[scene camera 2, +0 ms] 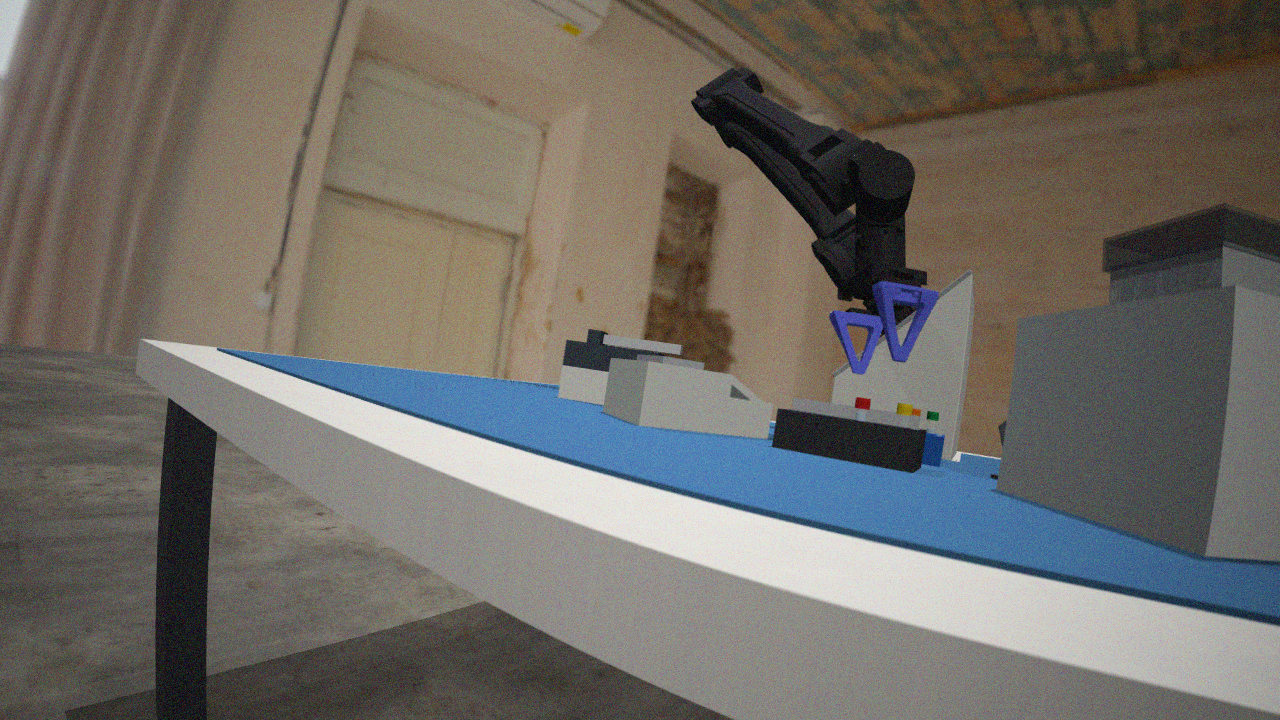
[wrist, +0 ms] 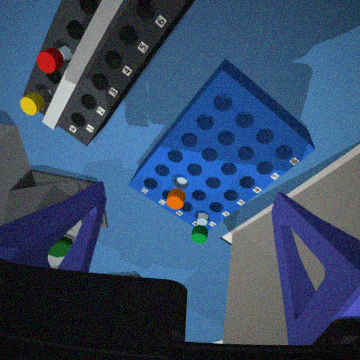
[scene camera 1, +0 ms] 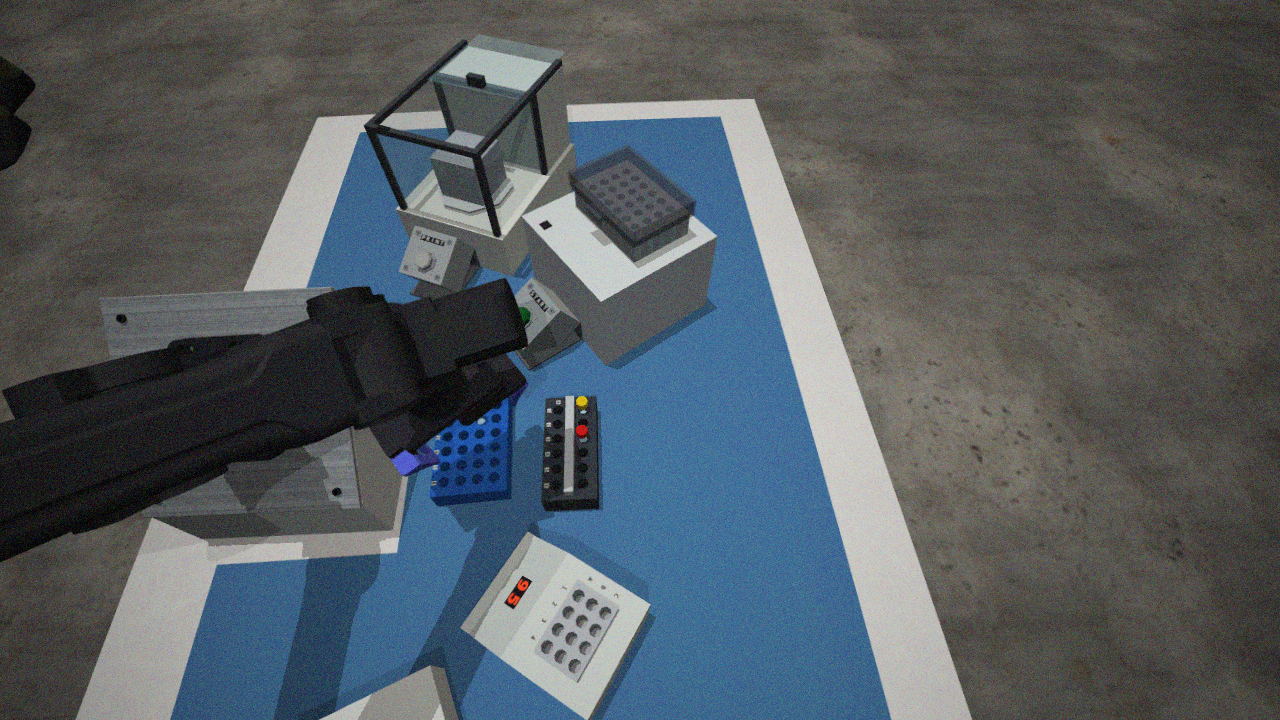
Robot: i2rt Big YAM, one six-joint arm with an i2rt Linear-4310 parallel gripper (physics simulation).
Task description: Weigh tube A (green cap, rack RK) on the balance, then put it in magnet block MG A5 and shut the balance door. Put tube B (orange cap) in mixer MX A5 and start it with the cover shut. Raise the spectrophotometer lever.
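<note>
My gripper [scene camera 2: 879,365] [wrist: 188,195] is open and empty, above the blue rack [scene camera 1: 469,495] [scene camera 2: 933,449]. Green-capped tube A [scene camera 2: 932,416] [wrist: 200,234] and orange-capped tube B [scene camera 2: 915,412] [wrist: 175,199] stand in this rack, between the fingertips and below them in the wrist view. The black magnet block [scene camera 1: 570,503] [scene camera 2: 850,443] [wrist: 97,65] holds a red-capped and a yellow-capped tube. The mixer [scene camera 1: 617,304] [scene camera 2: 1109,420] has its dark clear cover [scene camera 1: 662,192] down. The balance [scene camera 1: 514,250] is glass-walled; its door position is hard to tell. The spectrophotometer lever is not clearly identifiable.
A PRINT button box [scene camera 1: 423,259] and a START box with green button [scene camera 1: 524,315] [wrist: 60,247] stand before balance and mixer. A white block heater [scene camera 1: 496,617] [scene camera 2: 689,402] reads 95. A large grey box [scene camera 1: 380,501] [wrist: 255,270] is close beside the rack.
</note>
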